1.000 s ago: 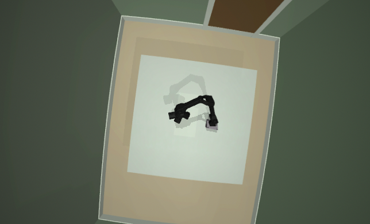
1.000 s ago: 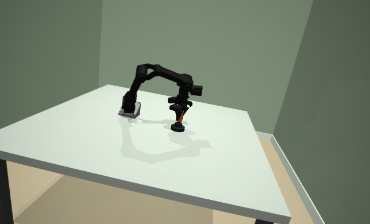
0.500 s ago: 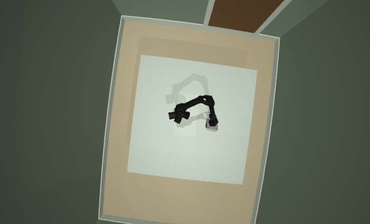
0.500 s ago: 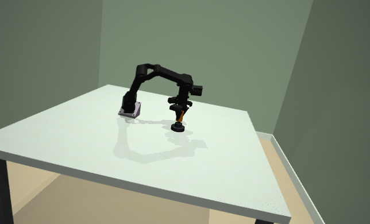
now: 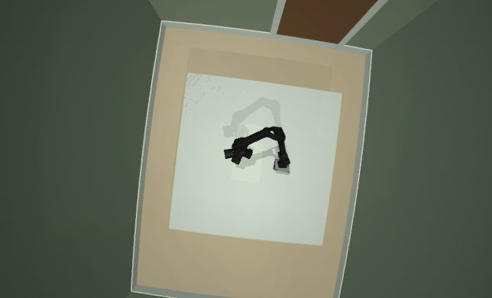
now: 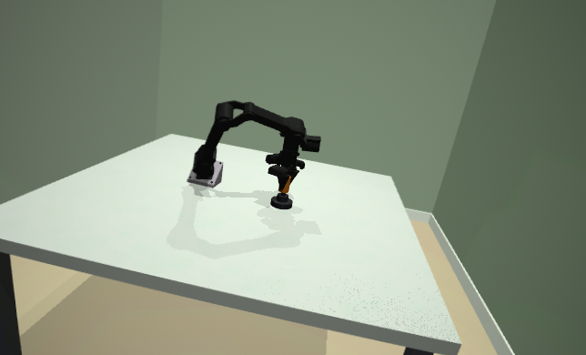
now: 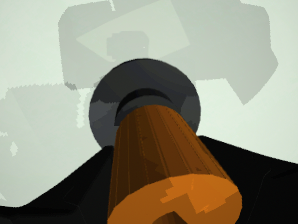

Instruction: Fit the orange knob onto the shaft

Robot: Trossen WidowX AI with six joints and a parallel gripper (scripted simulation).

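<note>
Right now the round dark pedestal is 40 mm below my gripper tip. From my gripper tip the other things lie so: orange knob 20 mm above.
</note>
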